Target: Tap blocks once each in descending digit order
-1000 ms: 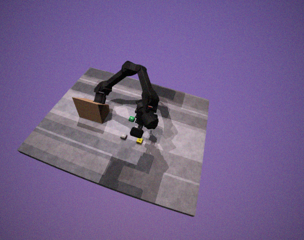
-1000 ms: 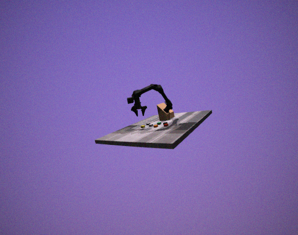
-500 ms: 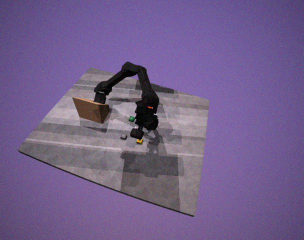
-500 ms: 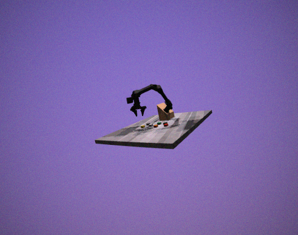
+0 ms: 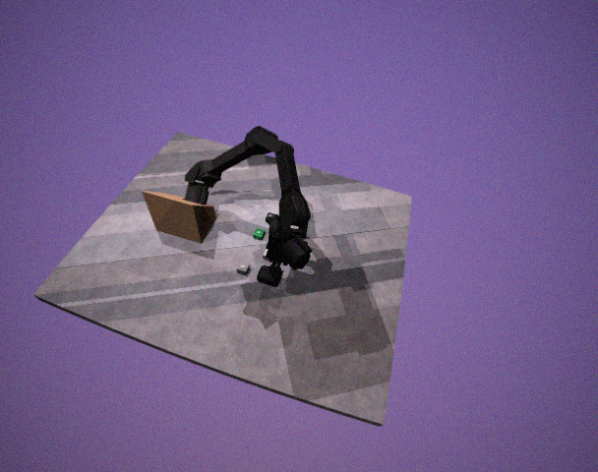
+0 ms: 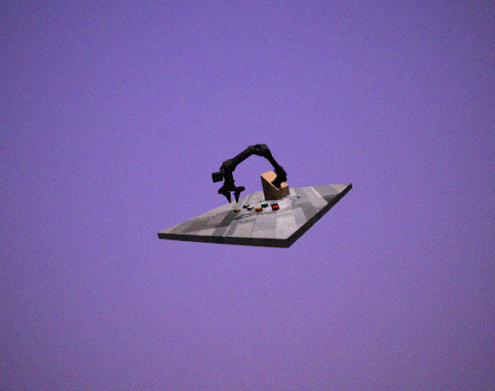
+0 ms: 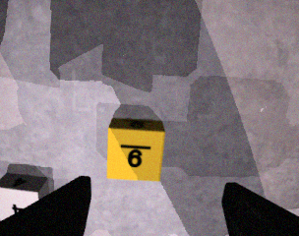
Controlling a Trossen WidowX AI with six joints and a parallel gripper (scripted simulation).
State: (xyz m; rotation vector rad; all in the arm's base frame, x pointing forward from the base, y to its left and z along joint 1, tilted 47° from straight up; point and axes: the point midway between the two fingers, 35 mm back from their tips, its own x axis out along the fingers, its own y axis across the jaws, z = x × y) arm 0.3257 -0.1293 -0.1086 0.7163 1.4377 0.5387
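My gripper tip is now 1 cm past the yellow block, 1 cm to the right of it and 5 cm above it. From my gripper tip the other things lie so: orange block: 1 cm ahead, 18 cm to the left, 5 cm below; then white block: 4 cm behind, 9 cm to the left, 5 cm below; then grey block: 11 cm behind, 2 cm to the left, 5 cm below.
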